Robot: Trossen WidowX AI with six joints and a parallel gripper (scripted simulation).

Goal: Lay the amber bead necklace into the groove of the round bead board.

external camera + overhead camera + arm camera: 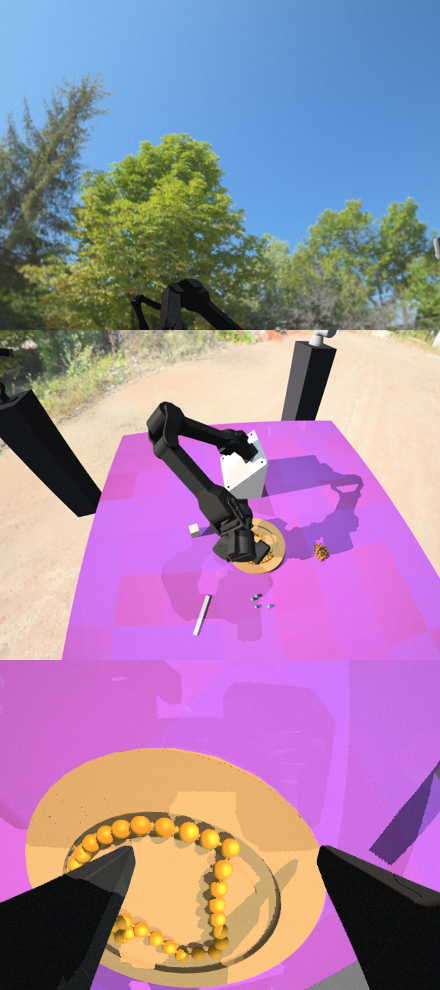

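Now: the round tan bead board 6 cm to the left of my gripper tip and 1 cm below it. The rest, counted from my gripper tip: small cream cube: 13 cm to the right, 10 cm behind; then white bar: 17 cm ahead, 16 cm to the right, 2 cm below.
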